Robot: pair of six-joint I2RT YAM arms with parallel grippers.
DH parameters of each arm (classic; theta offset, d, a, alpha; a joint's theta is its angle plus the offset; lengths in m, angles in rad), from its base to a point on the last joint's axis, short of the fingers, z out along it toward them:
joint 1: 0 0.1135 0.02 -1.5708
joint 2: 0 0 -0.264 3.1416
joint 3: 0.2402 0 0.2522 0
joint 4: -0.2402 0 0.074 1.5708
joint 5: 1.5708 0 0 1.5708
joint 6: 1.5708 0.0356 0 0
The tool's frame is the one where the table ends.
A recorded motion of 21 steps. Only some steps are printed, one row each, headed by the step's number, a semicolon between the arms.
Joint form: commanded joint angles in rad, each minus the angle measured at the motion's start. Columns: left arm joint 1, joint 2, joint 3, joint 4, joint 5, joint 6; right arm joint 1, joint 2, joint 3, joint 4, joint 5, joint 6.
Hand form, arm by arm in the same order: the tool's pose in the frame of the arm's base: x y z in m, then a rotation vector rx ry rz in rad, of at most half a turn. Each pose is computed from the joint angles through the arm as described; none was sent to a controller.
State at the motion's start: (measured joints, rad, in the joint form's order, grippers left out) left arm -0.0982 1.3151 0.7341 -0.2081 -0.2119 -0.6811; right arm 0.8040 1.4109 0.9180 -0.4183 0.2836 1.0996
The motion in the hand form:
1: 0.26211 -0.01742 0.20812 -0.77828 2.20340 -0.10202; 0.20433 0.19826 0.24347 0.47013 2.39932 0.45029
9: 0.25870 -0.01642 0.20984 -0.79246 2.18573 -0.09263; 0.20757 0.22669 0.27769 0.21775 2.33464 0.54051
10: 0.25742 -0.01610 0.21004 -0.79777 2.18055 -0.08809; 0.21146 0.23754 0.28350 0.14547 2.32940 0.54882
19: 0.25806 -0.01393 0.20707 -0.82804 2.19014 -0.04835; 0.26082 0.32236 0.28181 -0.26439 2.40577 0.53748
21: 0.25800 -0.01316 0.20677 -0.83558 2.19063 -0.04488; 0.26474 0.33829 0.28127 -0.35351 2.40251 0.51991
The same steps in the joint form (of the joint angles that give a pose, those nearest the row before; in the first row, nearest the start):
1: -0.0004 -0.0212 -0.0116 -0.0130 -0.0283 0.0023; 0.0083 -0.0348 0.0374 -0.0541 0.0583 -0.0219
9: 0.0001 -0.0403 -0.0206 -0.0150 -0.0440 -0.0061; 0.0620 -0.0005 0.1642 -0.0138 0.0381 -0.1866
10: 0.0000 -0.0465 -0.0245 -0.0158 -0.0502 -0.0091; 0.0735 0.0342 0.2120 -0.0101 0.0254 -0.2339
19: 0.0053 -0.0322 -0.0186 -0.0369 -0.0753 -0.0197; 0.1006 0.4134 0.6291 -0.0998 -0.1193 -0.4812
21: 0.0080 -0.0312 -0.0180 -0.0405 -0.0768 -0.0229; 0.1157 0.4748 0.7097 -0.1295 -0.1274 -0.5351

